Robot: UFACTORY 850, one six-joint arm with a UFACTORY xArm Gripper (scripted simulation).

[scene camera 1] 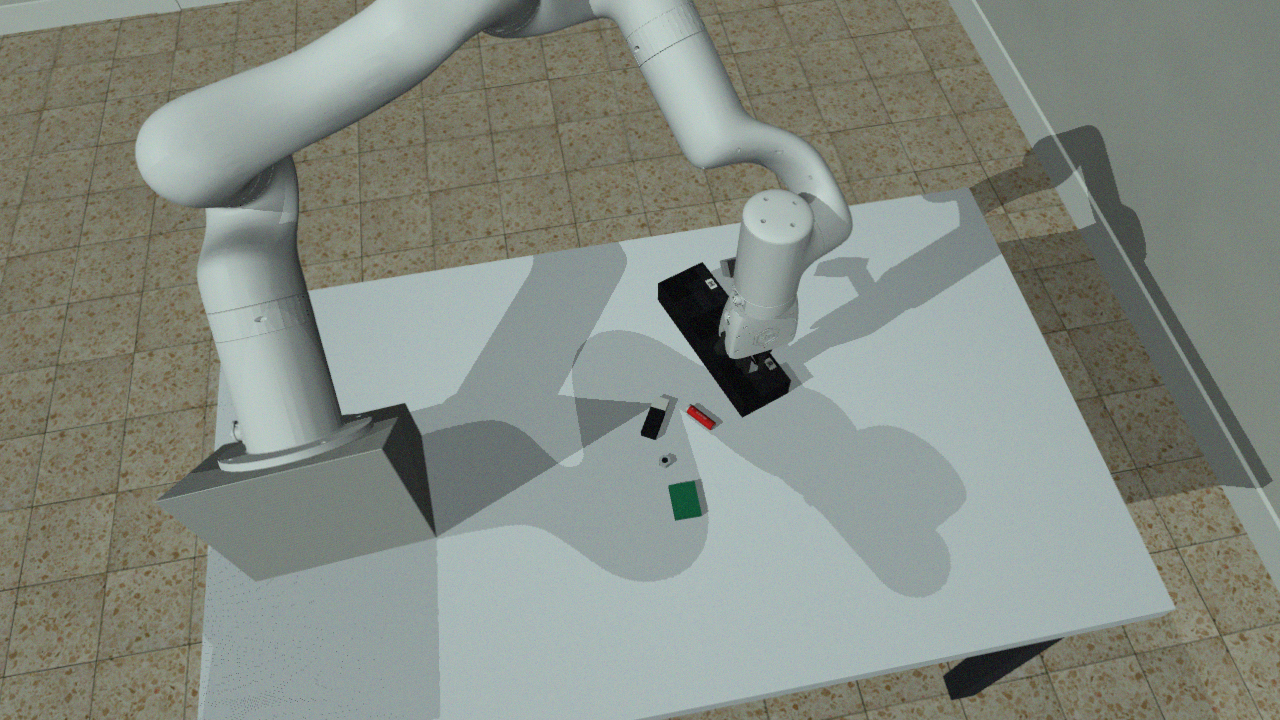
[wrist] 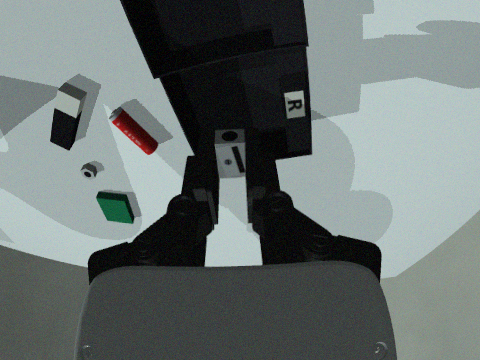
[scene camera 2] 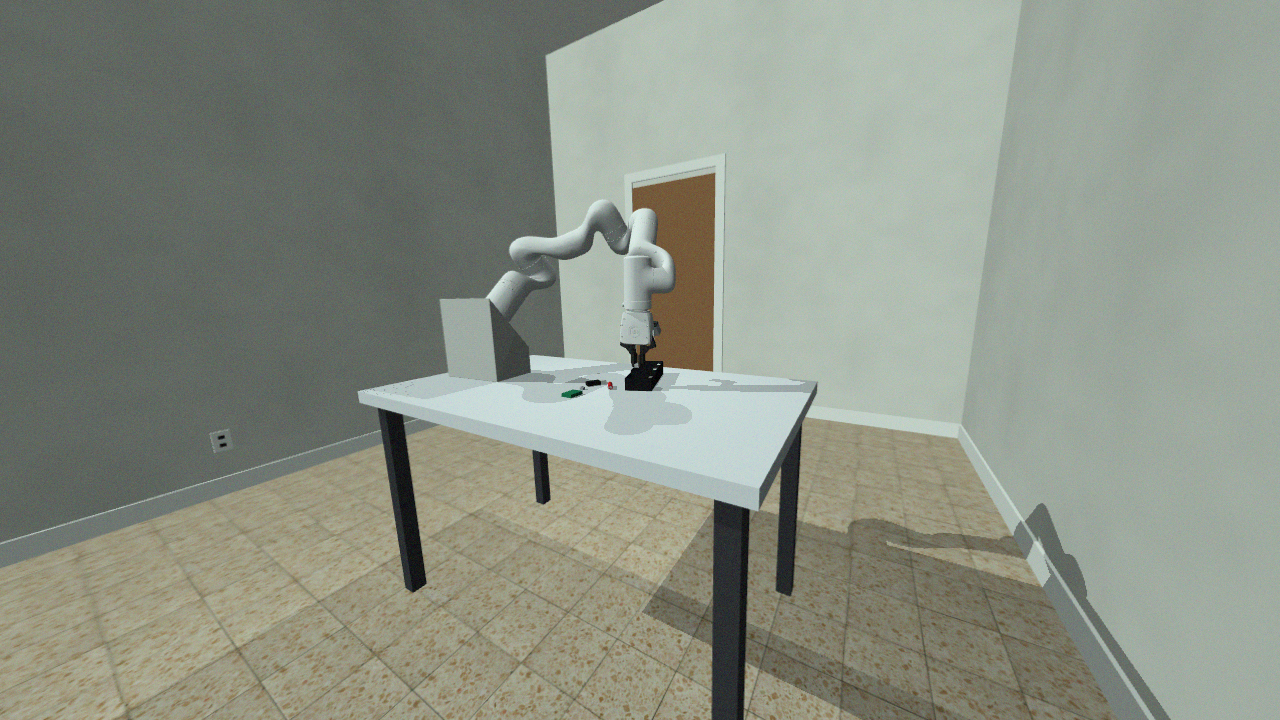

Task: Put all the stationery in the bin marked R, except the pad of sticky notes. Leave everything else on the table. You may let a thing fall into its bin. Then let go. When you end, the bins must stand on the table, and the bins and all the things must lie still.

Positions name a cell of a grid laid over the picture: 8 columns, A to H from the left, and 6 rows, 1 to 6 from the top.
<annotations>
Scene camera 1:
gripper: E4
green pad: E5
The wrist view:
gripper: D3
red cylinder: C2
black-and-white block: B2
grey sharpener-like block: D3
green pad: B4
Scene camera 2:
gripper: D4
</annotations>
